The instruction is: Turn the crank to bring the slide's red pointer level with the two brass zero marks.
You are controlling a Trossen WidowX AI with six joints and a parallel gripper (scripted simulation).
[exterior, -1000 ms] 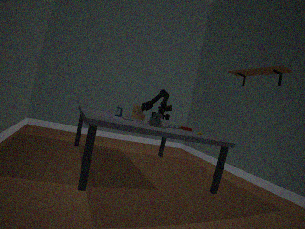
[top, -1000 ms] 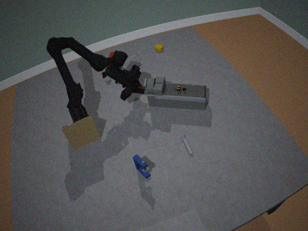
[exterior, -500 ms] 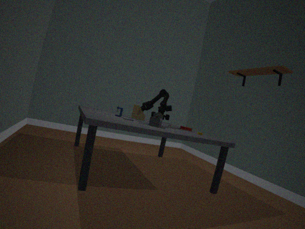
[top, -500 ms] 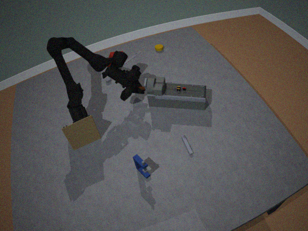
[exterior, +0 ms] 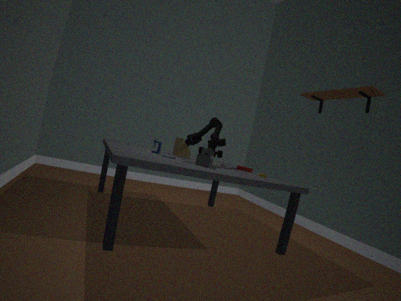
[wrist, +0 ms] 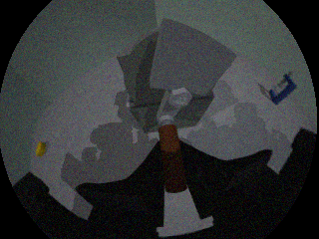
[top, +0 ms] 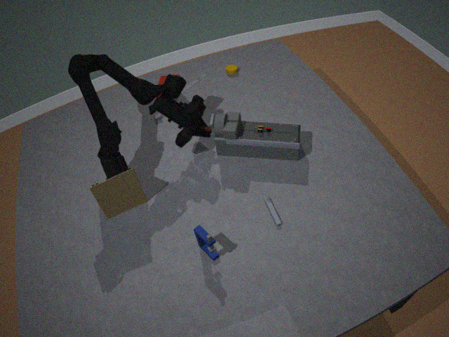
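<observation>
The brown crank handle is 3 cm above my gripper tip, 2 cm behind it and 1 cm to the left of it. From my gripper tip the other things lie so: grey bar (34 cm to the right, 6 cm ahead, 3 cm below); red pointer (16 cm ahead, 11 cm to the right, 5 cm above); small grey block (21 cm to the left, 14 cm behind, 3 cm below).
</observation>
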